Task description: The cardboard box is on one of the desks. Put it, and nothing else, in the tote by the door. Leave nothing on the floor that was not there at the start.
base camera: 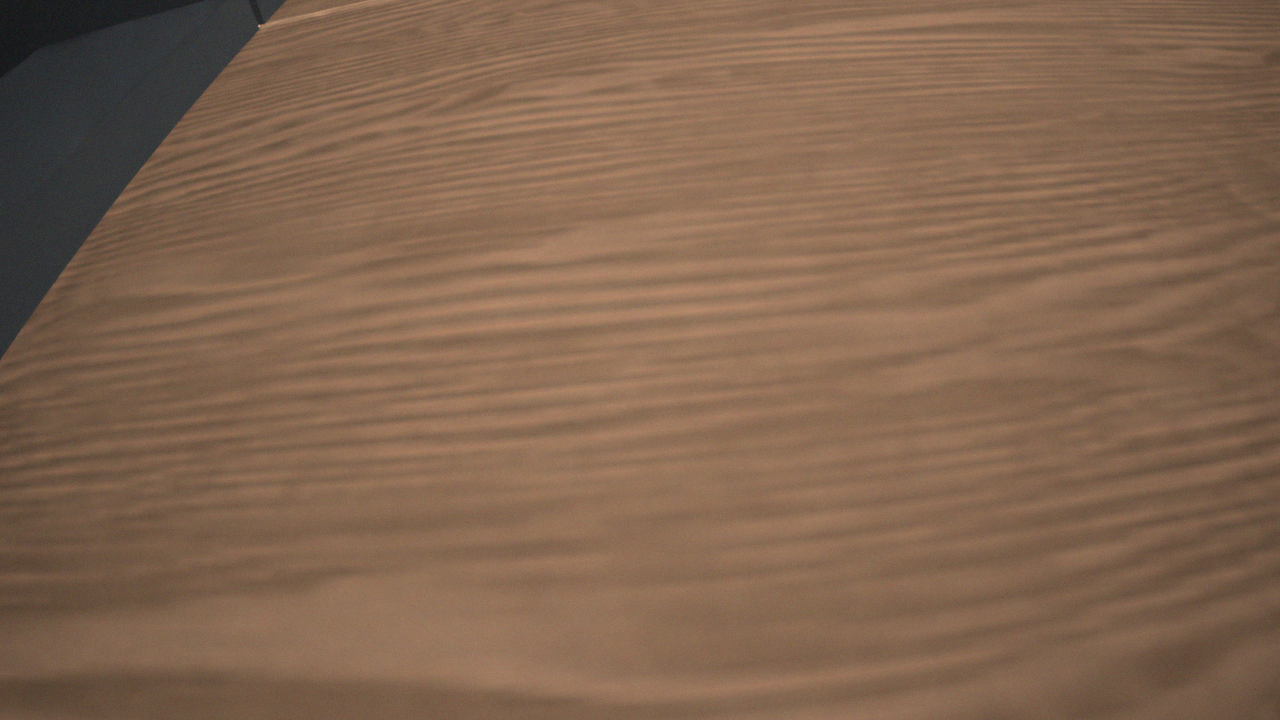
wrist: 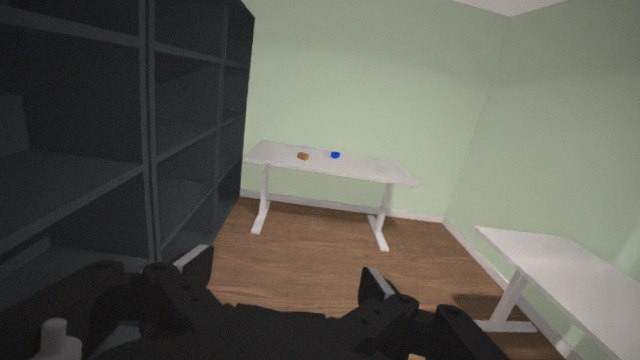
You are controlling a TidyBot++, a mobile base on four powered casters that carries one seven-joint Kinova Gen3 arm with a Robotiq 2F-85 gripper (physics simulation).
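Frame: origin at the arm's base, x up, y back, z right, level; metres.
Where they show: gripper, fingertip midpoint: [wrist: 287,273].
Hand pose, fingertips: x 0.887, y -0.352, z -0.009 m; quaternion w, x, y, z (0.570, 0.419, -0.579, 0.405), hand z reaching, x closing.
After its pixels a point has its place.
A small brown box-like object [wrist: 303,156] @(x 0.359, y -2.554, z -0.075 m), probably the cardboard box, lies on the left half of a white desk [wrist: 370,172] @(x 0.323, y -2.524, z 0.544 m) against the far wall in the wrist view. A small blue object [wrist: 335,155] @(x 0.353, y -2.815, z 0.229 m) lies to its right on the same desk. My gripper [wrist: 287,273] @(x 0.887, y -0.352, z -0.009 m) is open, with its two fingers wide apart and no object between them, well away from the far desk. The tote and the door do not show in either view.
A tall dark shelf unit [wrist: 146,125] @(x 0.740, y -1.230, z -0.657 m) stands close on the left in the wrist view. A second white desk [wrist: 560,260] @(x 0.323, y -1.415, z 1.483 m) stands at the right along the wall. Brown wooden floor [base camera: 626,358] @(x -0.397, y -0.452, z -0.045 m) [wrist: 310,250] @(x -0.397, y -2.243, z 0.121 m) fills most of the base view, with a dark surface [base camera: 80,134] @(x -0.320, y -0.771, z -0.650 m) at its upper left.
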